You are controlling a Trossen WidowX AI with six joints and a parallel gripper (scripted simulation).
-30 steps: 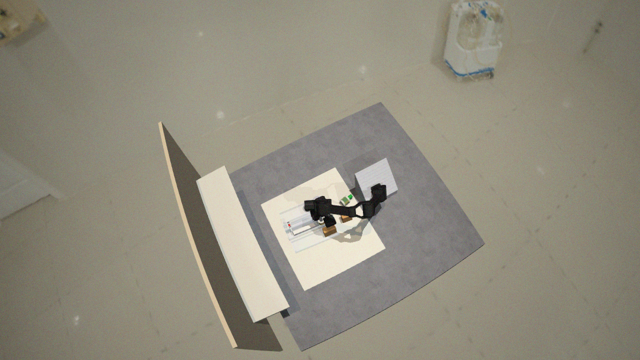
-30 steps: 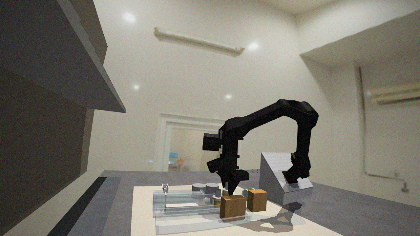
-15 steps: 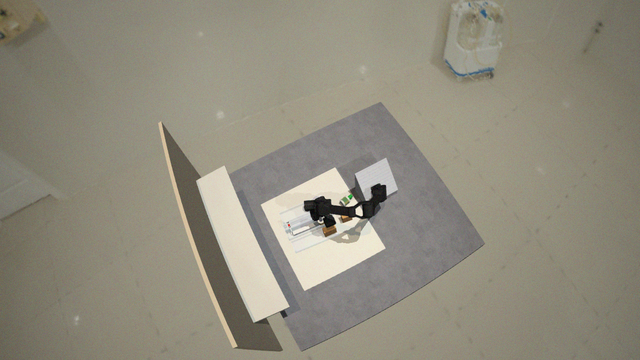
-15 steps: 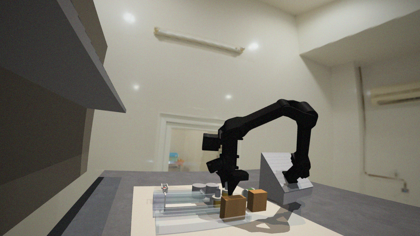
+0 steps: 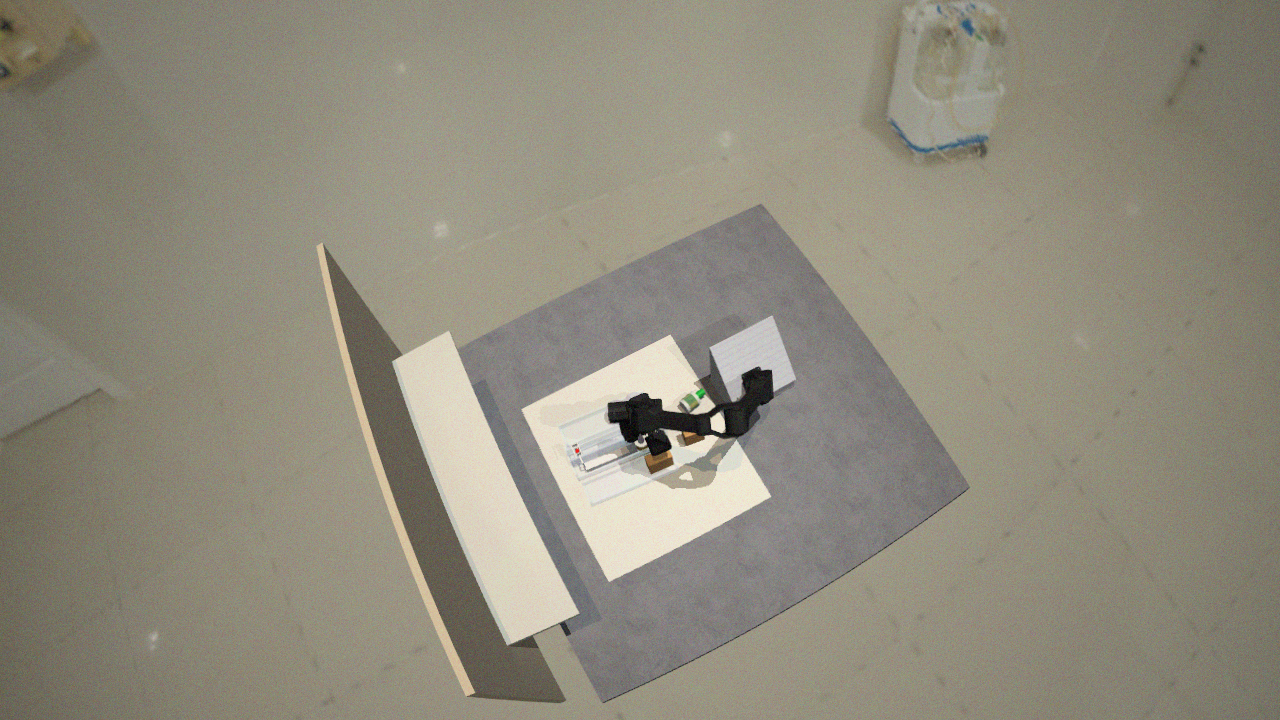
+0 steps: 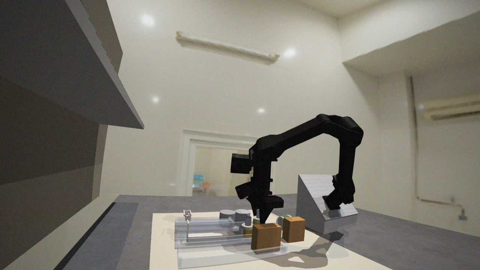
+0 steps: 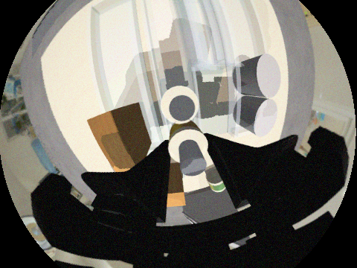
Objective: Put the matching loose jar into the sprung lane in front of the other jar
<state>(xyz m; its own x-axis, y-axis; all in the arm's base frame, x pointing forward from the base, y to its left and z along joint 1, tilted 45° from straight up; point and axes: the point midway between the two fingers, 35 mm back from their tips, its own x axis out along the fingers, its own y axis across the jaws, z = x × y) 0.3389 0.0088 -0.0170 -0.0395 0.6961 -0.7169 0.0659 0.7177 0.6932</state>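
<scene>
The clear pusher lane is 140 mm ahead of my gripper tip, 40 mm below it and 30 mm to the right of it. From my gripper tip the other things lie so: pusher plate (150 mm ahead, 40 mm to the right, 10 mm below); then green-banded jar (170 mm behind, 60 mm to the right, 30 mm below); then shelf (500 mm ahead, 310 mm above, 20 mm to the left).
</scene>
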